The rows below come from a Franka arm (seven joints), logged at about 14 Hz.
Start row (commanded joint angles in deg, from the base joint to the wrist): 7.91, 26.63, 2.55, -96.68, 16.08, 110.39, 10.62
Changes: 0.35, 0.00, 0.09, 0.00, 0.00, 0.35, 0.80; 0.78, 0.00, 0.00, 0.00, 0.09, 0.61, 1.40; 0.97, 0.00, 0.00, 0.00, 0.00, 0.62, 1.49; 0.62, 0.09, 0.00, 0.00, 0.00, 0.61, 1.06; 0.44, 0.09, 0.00, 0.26, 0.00, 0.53, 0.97; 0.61, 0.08, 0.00, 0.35, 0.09, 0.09, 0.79; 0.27, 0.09, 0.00, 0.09, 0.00, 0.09, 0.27; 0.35, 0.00, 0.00, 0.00, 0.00, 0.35, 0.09; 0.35, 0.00, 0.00, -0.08, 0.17, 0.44, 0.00; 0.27, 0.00, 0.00, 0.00, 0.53, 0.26, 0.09; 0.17, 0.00, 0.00, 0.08, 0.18, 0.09, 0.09; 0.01, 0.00, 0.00, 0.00, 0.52, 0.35, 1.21; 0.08, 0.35, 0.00, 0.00, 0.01, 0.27, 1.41; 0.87, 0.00, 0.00, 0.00, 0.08, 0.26, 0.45
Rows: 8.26, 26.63, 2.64, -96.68, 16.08, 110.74, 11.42; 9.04, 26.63, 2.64, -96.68, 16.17, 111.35, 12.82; 10.01, 26.63, 2.64, -96.68, 16.17, 111.97, 14.31; 10.63, 26.72, 2.64, -96.68, 16.17, 112.58, 15.37; 11.07, 26.81, 2.64, -96.42, 16.17, 113.11, 16.34; 11.68, 26.89, 2.64, -96.07, 16.26, 113.20, 17.13; 11.95, 26.98, 2.64, -95.98, 16.26, 113.29, 17.40; 12.30, 26.98, 2.64, -95.98, 16.26, 113.64, 17.49; 12.65, 26.98, 2.64, -96.06, 16.43, 114.08, 17.49; 12.92, 26.98, 2.64, -96.06, 16.96, 114.34, 17.58; 13.09, 26.98, 2.64, -95.98, 17.14, 114.43, 17.67; 13.10, 26.98, 2.64, -95.98, 17.66, 114.78, 18.88; 13.18, 27.33, 2.64, -95.98, 17.67, 115.05, 20.29; 14.05, 27.33, 2.64, -95.98, 17.75, 115.31, 20.74
